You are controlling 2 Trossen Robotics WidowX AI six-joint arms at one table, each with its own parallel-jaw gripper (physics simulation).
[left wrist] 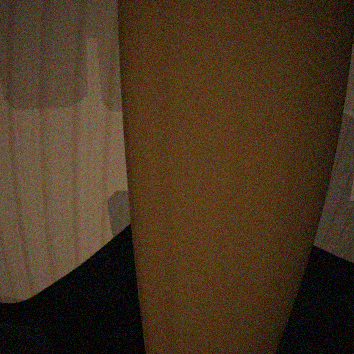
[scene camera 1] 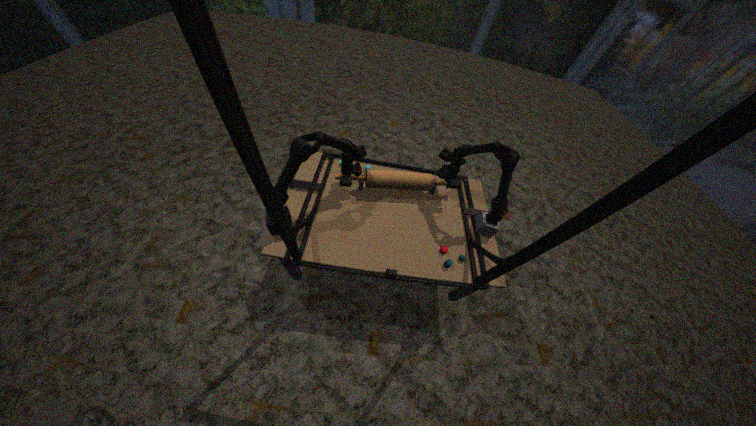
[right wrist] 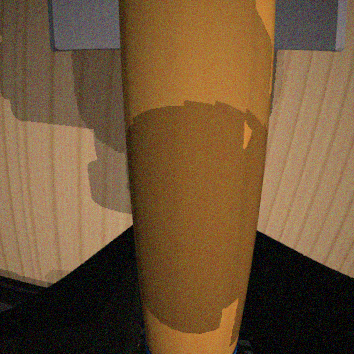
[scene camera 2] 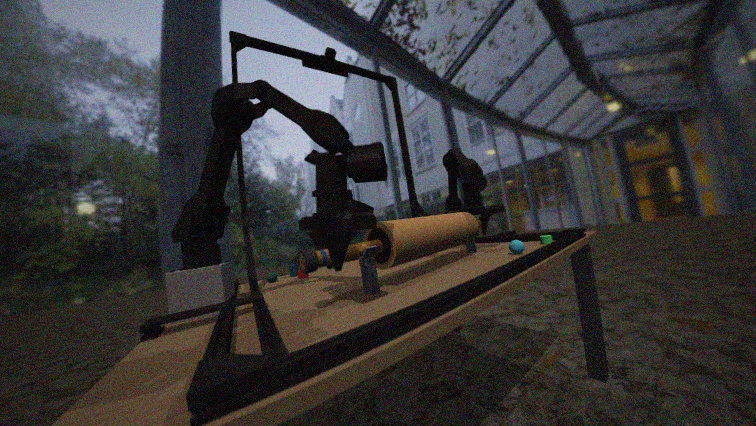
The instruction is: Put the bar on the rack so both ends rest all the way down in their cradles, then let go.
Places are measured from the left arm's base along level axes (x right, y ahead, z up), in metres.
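Where they show: left gripper, fingertip midpoint: (scene camera 2: 481, 235); right gripper, fingertip midpoint: (scene camera 1: 446, 186) (right wrist: 185, 232) (scene camera 2: 334, 269); right arm's base at its link origin: (scene camera 1: 491, 219) (scene camera 2: 202, 266).
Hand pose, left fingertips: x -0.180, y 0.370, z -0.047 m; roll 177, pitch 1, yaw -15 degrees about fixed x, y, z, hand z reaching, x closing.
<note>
Each offset is from my left fingertips to the top centre of the thing. Level surfaces: height alone.
The bar (scene camera 1: 400, 178) (scene camera 2: 429, 234) is a thick tan roller with thin handles, lying level across the far side of the wooden table @[dz -0.046 m] (scene camera 1: 378, 238) (scene camera 2: 314, 311). It fills the middle of the left wrist view (left wrist: 228, 175) and the right wrist view (right wrist: 197, 175). The rack is two grey posts: one (scene camera 1: 359, 185) (scene camera 2: 370, 275) near one end, the other (scene camera 1: 432, 188) (scene camera 2: 470, 247) near the other. Each handle sits at the top of its post; I cannot tell how deep. My left gripper (scene camera 1: 347, 179) (scene camera 2: 481, 219) is shut on one handle. My right gripper (scene camera 1: 451, 179) (scene camera 2: 336, 261) is shut on the other.
A black frame (scene camera 1: 350, 268) (scene camera 2: 240, 183) rings the table. Small coloured pieces lie at the front right: red @[dy +0.400, dx +0.521, dz -0.022 m] (scene camera 1: 444, 249), blue @[dy +0.383, dx +0.595, dz -0.007 m] (scene camera 1: 447, 263), teal @[dy +0.475, dx +0.590, dz -0.013 m] (scene camera 1: 462, 258). A teal ball @[dy +0.171, dx -0.116, dz -0.008 m] (scene camera 2: 516, 246) and green cylinder @[dy +0.024, dx -0.197, dz -0.022 m] (scene camera 2: 545, 238) lie near the bar's left-gripper end. A grey box (scene camera 1: 488, 227) (scene camera 2: 192, 284) stands by the right arm's base.
</note>
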